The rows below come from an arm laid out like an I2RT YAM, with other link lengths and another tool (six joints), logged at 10 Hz.
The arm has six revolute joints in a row. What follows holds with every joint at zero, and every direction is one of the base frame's. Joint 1 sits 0.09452 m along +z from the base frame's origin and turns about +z. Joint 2 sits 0.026 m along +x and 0.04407 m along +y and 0.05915 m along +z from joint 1 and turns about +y. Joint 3 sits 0.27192 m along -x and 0.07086 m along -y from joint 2 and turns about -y. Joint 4 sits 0.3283 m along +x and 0.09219 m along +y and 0.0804 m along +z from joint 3 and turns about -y. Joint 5 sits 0.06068 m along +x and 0.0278 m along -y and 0.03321 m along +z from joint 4 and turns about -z. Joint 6 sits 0.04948 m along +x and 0.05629 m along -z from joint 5 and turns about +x. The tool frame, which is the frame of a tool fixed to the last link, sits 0.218 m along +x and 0.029 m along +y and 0.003 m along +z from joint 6; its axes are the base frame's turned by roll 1.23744, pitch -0.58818 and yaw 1.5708 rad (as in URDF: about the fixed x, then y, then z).
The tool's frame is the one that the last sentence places.
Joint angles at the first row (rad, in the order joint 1, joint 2, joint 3, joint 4, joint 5, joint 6):
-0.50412 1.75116 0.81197 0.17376 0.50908 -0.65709
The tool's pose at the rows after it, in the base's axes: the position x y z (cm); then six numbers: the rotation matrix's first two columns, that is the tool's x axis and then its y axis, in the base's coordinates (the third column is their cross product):
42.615 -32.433 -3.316 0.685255 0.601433 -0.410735 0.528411 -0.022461 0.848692
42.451 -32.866 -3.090 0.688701 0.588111 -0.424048 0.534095 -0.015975 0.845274
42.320 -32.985 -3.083 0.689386 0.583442 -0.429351 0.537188 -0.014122 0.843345
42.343 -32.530 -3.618 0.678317 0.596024 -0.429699 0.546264 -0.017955 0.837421
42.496 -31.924 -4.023 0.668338 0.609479 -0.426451 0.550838 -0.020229 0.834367
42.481 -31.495 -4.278 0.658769 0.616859 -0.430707 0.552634 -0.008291 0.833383
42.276 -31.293 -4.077 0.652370 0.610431 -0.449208 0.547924 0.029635 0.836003
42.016 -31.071 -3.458 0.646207 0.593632 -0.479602 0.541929 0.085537 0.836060
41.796 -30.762 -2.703 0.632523 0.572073 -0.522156 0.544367 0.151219 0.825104
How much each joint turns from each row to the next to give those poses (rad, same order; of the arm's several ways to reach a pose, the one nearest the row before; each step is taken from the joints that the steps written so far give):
-0.00191 0.00876 0.01106 0.00457 0.02365 -0.01755
0.00001 0.00461 0.00612 0.00191 0.01870 -0.00495
0.00000 0.00151 0.00000 0.00152 0.00687 -0.00191
0.00379 0.00611 -0.00003 -0.00797 -0.00880 -0.00155
0.00726 0.00230 -0.00225 -0.00613 -0.00914 0.00154
0.00648 -0.00345 -0.01759 0.02024 -0.00191 -0.01069
0.01031 -0.01450 -0.04156 0.06330 0.01717 -0.02822
0.01831 -0.02020 -0.05187 0.08507 0.03395 -0.04082
0.02478 -0.01489 -0.04694 0.08814 0.04310 -0.05608

